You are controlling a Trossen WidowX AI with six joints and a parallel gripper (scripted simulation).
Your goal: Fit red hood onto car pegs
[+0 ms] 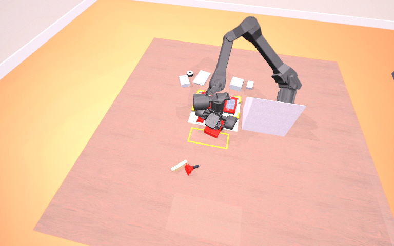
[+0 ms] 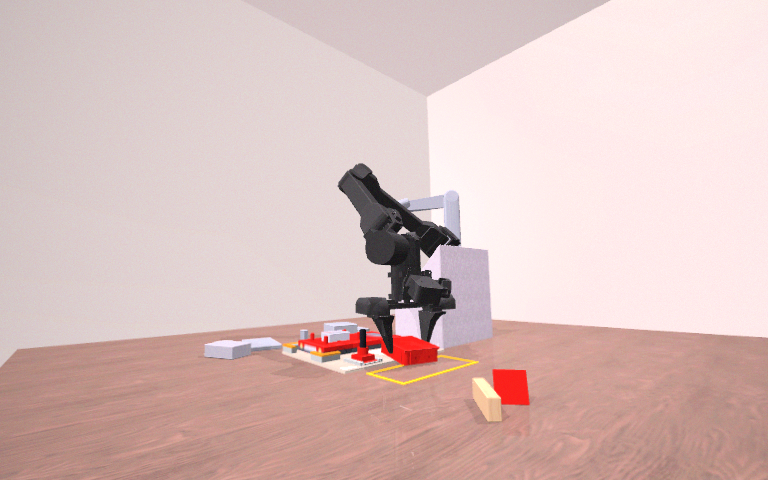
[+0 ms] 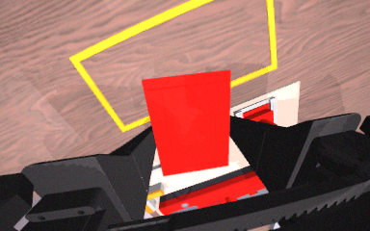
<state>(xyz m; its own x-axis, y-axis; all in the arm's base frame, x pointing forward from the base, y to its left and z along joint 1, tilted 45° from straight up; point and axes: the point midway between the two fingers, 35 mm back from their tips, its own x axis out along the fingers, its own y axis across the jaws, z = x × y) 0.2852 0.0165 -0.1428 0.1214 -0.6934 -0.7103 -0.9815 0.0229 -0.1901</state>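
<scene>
Now: the white jig 13 cm to the right of my gripper tip, 3 cm ahead of it and 1 cm below it. Round my gripper tip: wooden bar: 25 cm to the left, 8 cm ahead, 1 cm below; red hood: 1 cm above.
</scene>
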